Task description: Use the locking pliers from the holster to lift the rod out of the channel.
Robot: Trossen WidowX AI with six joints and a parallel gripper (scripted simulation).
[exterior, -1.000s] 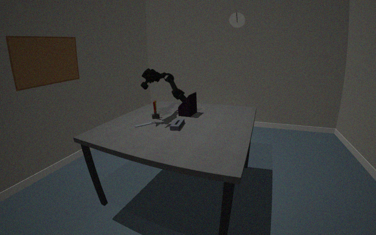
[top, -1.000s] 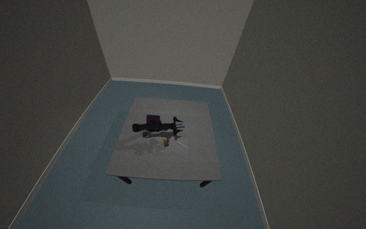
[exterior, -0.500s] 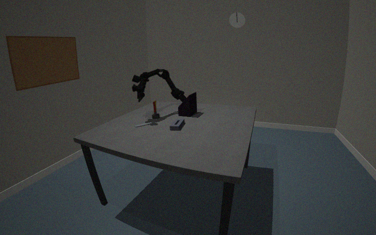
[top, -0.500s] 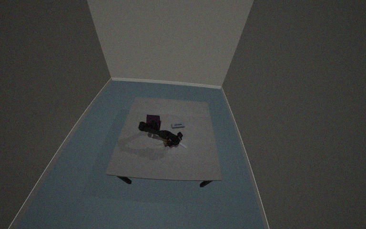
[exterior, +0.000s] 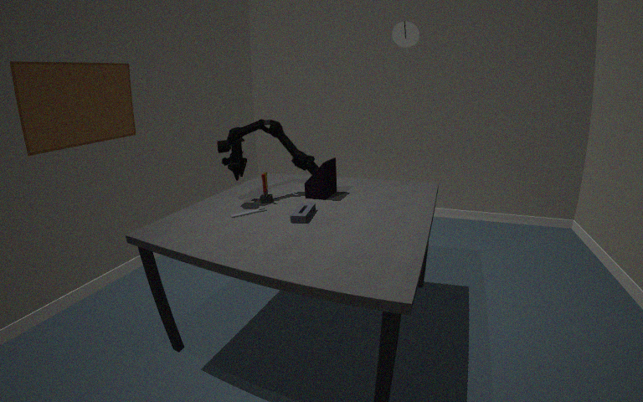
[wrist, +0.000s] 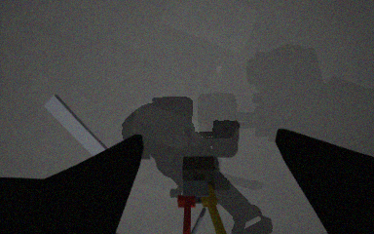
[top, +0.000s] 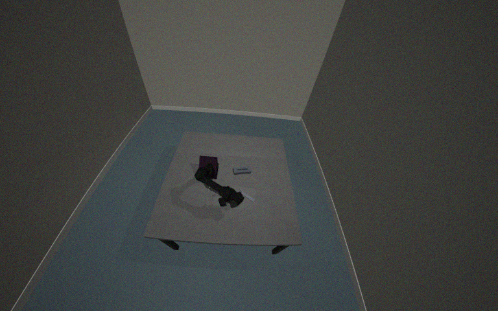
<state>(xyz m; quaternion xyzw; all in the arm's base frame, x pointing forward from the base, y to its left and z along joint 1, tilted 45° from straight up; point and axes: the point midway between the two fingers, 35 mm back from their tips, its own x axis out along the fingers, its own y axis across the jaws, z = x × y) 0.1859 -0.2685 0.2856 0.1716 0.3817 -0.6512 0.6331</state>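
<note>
Now: gripper tip 5 cm past the yellow handle, 13 cm to the right of it and 4 cm above it. Round my gripper tip: holster block 3 cm behind, 14 cm to the left, 13 cm below; channel block 15 cm ahead, 42 cm to the left, 12 cm below.
</note>
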